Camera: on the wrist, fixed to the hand. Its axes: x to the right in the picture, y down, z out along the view.
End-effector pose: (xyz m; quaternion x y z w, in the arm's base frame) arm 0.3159 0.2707 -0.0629 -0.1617 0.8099 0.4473 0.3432
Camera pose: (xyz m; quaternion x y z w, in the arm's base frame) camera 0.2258 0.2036 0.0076 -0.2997 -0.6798 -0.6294 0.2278
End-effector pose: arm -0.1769 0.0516 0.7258 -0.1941 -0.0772 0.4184 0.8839
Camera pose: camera -0.1749 0.0607 0.5935 -0.3883 0.1781 0.8418 0.3299
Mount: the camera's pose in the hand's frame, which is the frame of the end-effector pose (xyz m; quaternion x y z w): 0.0117 0.0578 -0.1188 -0.1397 0.1820 0.6706 0.7055
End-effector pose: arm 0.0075 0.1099 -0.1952 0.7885 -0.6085 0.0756 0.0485
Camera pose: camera -0.0526 0.1040 -0.0771 0.1277 -0.9597 0.1443 0.2044
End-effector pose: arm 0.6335 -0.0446 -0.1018 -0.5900 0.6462 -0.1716 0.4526
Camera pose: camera 0.5061 -0.0783 -0.0868 -0.0149 0.9579 0.1653 0.2343
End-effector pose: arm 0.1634 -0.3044 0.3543 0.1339 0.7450 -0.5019 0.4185
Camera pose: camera 0.1339 -0.1782 0.3260 0.6269 0.5821 0.0550 0.5149
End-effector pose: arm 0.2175 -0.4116 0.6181 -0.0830 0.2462 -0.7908 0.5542
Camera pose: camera 0.2134 -0.4023 0.4859 0.1730 0.4407 -0.1670 0.8649
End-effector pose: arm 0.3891 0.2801 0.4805 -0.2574 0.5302 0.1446 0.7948
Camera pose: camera 0.2734 0.2605 0.4187 0.0366 0.6711 0.6622 0.3313
